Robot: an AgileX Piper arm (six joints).
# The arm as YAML. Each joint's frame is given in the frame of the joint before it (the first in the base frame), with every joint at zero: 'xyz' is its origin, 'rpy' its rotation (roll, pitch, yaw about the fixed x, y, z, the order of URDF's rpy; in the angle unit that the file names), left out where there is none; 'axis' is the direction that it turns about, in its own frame. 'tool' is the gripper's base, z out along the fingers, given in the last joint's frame.
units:
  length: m
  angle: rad
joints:
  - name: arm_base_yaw
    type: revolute
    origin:
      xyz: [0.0, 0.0, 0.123]
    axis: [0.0, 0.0, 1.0]
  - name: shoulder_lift
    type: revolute
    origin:
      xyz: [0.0, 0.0, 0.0]
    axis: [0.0, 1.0, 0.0]
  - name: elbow
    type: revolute
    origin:
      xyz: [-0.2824, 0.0, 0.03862]
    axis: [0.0, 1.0, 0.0]
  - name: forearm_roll
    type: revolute
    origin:
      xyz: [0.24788, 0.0, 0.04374]
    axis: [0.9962, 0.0, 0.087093]
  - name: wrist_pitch
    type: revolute
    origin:
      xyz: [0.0, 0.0, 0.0]
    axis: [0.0, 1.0, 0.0]
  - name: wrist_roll
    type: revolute
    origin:
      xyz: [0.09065, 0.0, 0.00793]
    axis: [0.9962, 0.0, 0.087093]
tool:
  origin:
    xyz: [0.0, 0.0, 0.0]
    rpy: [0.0, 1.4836, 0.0]
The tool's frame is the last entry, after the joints.
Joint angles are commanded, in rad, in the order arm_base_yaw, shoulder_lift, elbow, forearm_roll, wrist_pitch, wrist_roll. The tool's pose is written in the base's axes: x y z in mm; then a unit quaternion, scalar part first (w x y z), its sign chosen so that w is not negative. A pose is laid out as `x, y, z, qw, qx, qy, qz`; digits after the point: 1 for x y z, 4 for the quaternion.
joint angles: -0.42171 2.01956 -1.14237 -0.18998 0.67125 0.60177
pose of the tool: 324.2, -157.1, 108.3, 0.0599, 0.4249, 0.9014, -0.0578
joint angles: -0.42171 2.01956 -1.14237 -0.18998 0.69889 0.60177
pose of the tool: 321.8, -156.5, 108.1, 0.0463, 0.4260, 0.9015, -0.0600
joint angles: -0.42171 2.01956 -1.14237 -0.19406 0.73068 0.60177
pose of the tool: 318.9, -155.9, 108.0, 0.0308, 0.4258, 0.9020, -0.0639
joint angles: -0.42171 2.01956 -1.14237 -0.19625 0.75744 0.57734
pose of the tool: 316.5, -155.4, 107.9, 0.0169, 0.4149, 0.9072, -0.0670
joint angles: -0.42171 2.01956 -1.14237 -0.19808 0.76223 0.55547
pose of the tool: 316.1, -155.4, 107.9, 0.0138, 0.4045, 0.9119, -0.0682
